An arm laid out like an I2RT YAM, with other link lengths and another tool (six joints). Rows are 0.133 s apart.
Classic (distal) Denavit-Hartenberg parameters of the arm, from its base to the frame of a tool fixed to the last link. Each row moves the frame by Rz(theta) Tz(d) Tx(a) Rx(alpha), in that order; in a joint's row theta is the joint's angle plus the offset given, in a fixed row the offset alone. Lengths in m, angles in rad.
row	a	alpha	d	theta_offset
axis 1	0.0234	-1.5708	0.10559	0
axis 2	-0.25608	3.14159	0	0
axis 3	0.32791	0	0	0.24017
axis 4	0.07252	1.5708	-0.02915	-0.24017
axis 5	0	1.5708	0.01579	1.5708
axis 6	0.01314	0.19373	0.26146	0.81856
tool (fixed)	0	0	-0.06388	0
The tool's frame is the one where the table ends.
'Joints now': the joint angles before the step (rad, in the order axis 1, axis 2, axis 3, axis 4, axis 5, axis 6). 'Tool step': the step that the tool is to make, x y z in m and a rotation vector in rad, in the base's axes. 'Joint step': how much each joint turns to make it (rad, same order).
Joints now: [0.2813, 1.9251, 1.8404, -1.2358, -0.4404, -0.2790]
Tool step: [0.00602, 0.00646, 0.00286, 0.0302, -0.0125, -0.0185]
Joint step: [0.0012, 0.0000, 0.0000, 0.0328, -0.0194, 0.0286]
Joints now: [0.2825, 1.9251, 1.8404, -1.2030, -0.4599, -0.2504]
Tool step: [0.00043, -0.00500, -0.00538, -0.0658, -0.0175, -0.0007]
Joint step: [0.0168, 0.0001, 0.0001, -0.0031, 0.0702, -0.0023]
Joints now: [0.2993, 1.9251, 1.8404, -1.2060, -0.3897, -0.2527]
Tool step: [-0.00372, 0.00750, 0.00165, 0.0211, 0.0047, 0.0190]
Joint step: [0.0084, 0.0000, 0.0000, 0.0000, -0.0236, -0.0046]
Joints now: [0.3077, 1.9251, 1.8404, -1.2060, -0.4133, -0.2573]
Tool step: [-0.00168, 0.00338, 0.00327, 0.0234, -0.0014, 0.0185]
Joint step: [-0.0019, -0.0030, 0.0001, -0.0009, -0.0267, -0.0149]
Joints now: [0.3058, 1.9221, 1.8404, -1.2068, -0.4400, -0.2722]
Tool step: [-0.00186, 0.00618, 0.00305, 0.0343, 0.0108, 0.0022]
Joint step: [-0.0001, -0.0001, -0.0001, 0.0039, -0.0351, 0.0088]
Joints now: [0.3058, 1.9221, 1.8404, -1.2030, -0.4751, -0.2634]
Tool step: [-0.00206, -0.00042, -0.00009, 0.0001, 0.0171, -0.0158]
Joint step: [-0.0004, 0.0000, 0.0000, -0.0080, -0.0008, 0.0183]
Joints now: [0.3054, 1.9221, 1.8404, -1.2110, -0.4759, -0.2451]
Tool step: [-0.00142, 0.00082, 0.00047, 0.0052, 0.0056, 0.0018]
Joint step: [0.0000, 0.0000, 0.0001, -0.0038, -0.0069, 0.0000]
